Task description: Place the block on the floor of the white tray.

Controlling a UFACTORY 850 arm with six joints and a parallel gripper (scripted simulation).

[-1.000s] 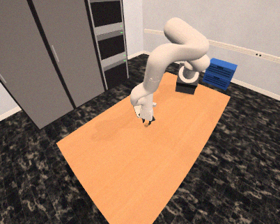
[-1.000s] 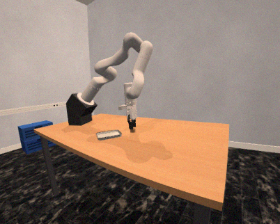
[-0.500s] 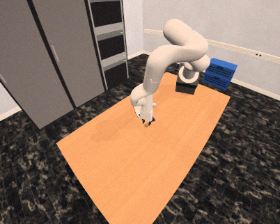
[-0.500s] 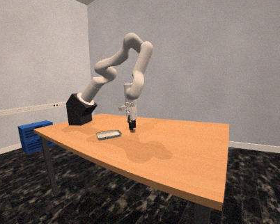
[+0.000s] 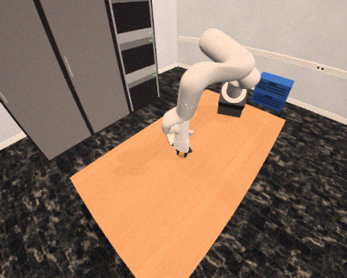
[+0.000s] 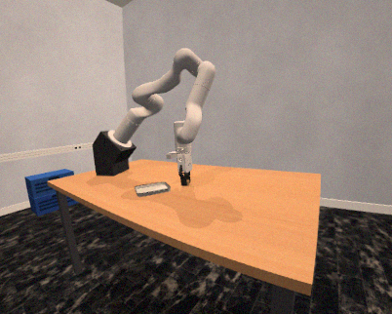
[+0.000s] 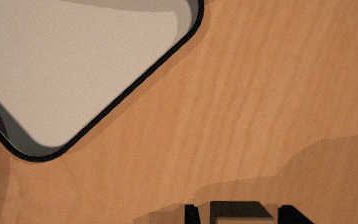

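Now: hand 1 cm above the block. The rest, counted from my hand: white tray (16 cm to the right, 9 cm behind, 1 cm below).
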